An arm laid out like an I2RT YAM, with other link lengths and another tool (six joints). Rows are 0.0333 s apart.
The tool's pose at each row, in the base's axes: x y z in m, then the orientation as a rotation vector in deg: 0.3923, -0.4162, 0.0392, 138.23, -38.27, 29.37; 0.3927, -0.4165, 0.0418, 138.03, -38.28, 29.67; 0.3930, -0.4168, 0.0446, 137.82, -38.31, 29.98; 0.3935, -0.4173, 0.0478, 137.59, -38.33, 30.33; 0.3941, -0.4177, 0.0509, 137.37, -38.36, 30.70; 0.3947, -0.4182, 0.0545, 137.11, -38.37, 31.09; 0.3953, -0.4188, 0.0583, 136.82, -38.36, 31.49; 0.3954, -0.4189, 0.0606, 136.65, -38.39, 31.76; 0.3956, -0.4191, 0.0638, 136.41, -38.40, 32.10; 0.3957, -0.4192, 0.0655, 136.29, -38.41, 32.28; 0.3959, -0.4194, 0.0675, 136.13, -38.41, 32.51; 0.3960, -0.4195, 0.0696, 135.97, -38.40, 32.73; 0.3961, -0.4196, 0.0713, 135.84, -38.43, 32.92; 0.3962, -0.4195, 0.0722, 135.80, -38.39, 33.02; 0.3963, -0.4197, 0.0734, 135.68, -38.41, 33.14; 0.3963, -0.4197, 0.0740, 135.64, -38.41, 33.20
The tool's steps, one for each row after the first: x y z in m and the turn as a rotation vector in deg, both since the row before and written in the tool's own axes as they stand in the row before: 0.0017, 0.0011, -0.0017, -0.08, 0.26, 0.09; 0.0017, 0.0012, -0.0019, -0.09, 0.26, 0.11; 0.0022, 0.0014, -0.0020, -0.09, 0.30, 0.11; 0.0022, 0.0013, -0.0019, -0.07, 0.30, 0.12; 0.0025, 0.0015, -0.0022, -0.10, 0.33, 0.12; 0.0026, 0.0017, -0.0023, -0.13, 0.36, 0.11; 0.0013, 0.0010, -0.0016, -0.06, 0.22, 0.10; 0.0019, 0.0014, -0.0022, -0.10, 0.30, 0.10; 0.0010, 0.0007, -0.0012, -0.05, 0.15, 0.06; 0.0013, 0.0009, -0.0013, -0.06, 0.20, 0.07; 0.0012, 0.0009, -0.0014, -0.07, 0.20, 0.06; 0.0010, 0.0007, -0.0011, -0.05, 0.16, 0.08; 0.0005, 0.0003, -0.0007, 0.00, 0.09, 0.00; 0.0008, 0.0006, -0.0007, -0.07, 0.11, 0.05; 0.0003, 0.0003, -0.0004, -0.01, 0.05, 0.02
